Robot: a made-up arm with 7 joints. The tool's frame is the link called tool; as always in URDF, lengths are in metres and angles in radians. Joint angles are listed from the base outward.
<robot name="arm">
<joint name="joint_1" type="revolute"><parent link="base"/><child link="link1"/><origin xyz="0 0.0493 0" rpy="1.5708 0 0"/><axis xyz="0 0 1"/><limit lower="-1.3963" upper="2"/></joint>
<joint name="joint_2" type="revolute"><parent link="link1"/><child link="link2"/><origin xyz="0 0 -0.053" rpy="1.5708 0 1.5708"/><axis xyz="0 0 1"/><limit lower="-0.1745" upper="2"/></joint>
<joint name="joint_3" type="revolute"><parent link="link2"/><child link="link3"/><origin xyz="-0.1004 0 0" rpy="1.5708 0 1.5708"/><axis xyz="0 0 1"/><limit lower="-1.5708" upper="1.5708"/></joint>
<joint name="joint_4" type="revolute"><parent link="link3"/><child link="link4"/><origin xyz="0 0 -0.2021" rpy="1.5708 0 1.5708"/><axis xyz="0 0 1"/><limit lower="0" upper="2.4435"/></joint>
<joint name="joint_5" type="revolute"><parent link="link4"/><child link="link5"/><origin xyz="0 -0.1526 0" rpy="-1.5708 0 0"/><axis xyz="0 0 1"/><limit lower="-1.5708" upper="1.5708"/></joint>
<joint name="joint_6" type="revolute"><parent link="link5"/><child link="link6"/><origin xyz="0 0 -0.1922" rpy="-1.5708 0 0"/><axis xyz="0 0 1"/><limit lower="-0.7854" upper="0.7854"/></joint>
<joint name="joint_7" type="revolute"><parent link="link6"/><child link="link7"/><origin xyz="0 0 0" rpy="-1.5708 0 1.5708"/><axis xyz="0 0 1"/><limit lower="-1.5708" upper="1.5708"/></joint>
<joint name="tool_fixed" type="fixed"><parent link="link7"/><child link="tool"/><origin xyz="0 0 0" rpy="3.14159 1.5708 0"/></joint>
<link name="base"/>
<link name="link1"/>
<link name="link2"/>
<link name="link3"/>
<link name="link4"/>
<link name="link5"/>
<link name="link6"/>
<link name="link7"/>
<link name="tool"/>
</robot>
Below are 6 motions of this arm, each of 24 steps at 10 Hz.
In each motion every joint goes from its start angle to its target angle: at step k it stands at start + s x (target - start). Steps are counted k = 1, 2, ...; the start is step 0. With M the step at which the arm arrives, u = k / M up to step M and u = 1 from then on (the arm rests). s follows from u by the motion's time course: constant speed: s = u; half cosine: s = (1 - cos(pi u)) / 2; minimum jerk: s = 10 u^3 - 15 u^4 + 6 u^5.
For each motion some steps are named. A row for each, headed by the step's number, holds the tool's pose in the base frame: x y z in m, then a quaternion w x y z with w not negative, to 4 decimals.
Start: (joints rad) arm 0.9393 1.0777 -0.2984 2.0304 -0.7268 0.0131 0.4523
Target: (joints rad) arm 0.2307 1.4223 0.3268 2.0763 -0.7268 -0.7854 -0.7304
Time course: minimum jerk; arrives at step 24
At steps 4, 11, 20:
4: 0.2951 0.1955 0.1476 0.1372 0.6278 -0.5523 -0.5310
11: 0.2804 0.2337 0.1355 0.0659 -0.6039 0.6032 0.5168
20: 0.2616 0.2511 0.1383 0.3074 -0.4050 0.6993 0.5025

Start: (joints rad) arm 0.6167 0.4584 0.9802 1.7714 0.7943 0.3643 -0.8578
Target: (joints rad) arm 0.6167 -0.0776 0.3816 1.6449 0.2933 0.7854 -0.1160
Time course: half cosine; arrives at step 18
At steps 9, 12, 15, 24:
9: 0.3379 0.3617 -0.0178 0.5192 0.0404 -0.6975 0.4921
12: 0.3892 0.2907 -0.0378 0.6286 -0.0312 -0.6838 0.3692
15: 0.4175 0.2314 -0.0468 0.6907 -0.0931 -0.6632 0.2729
24: 0.4258 0.2085 -0.0488 0.7094 -0.1169 -0.6535 0.2368

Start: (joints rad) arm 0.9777 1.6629 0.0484 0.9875 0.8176 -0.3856 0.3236
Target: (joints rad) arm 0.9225 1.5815 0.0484 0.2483 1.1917 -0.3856 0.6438
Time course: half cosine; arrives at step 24
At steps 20, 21, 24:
20: 0.0486 0.7343 0.0899 0.3166 0.3423 -0.8665 0.1782
21: 0.0460 0.7364 0.0831 0.3171 0.3400 -0.8656 0.1859
24: 0.0424 0.7389 0.0741 0.3175 0.3370 -0.8644 0.1960

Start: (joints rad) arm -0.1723 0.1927 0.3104 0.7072 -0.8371 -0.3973 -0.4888
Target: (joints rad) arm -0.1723 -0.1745 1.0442 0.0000 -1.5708 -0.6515 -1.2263
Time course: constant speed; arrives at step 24
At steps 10, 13, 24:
10: 0.0058 0.2067 -0.6250 0.8057 0.4270 -0.3739 -0.1696
13: -0.0258 0.1698 -0.6348 0.8174 0.4259 -0.3596 -0.1454
24: -0.1093 -0.0101 -0.6280 0.8639 0.3866 -0.3220 -0.0227

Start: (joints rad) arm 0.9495 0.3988 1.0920 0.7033 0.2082 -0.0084 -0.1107
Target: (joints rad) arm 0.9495 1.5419 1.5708 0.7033 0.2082 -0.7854 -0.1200
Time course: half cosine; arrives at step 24
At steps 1, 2, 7, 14, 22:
1: 0.4191 0.5066 -0.1742 0.4259 0.0625 -0.6632 0.6123
2: 0.4134 0.5136 -0.1716 0.4167 0.0703 -0.6665 0.6142
7: 0.3244 0.5999 -0.1292 0.2811 0.1770 -0.7037 0.6281
14: 0.0634 0.7068 0.0030 0.0816 -0.3986 0.7169 -0.5660
22: -0.1578 0.6779 0.1152 0.3756 -0.5122 0.6423 -0.4291

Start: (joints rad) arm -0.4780 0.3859 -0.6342 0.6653 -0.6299 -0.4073 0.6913
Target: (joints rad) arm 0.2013 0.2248 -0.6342 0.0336 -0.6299 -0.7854 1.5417
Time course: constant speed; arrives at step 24
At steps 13, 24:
13: 0.0195 0.2255 -0.6266 0.5693 -0.4909 0.1059 -0.6509
24: 0.1356 0.2399 -0.6177 0.4655 -0.5678 0.1701 -0.6573

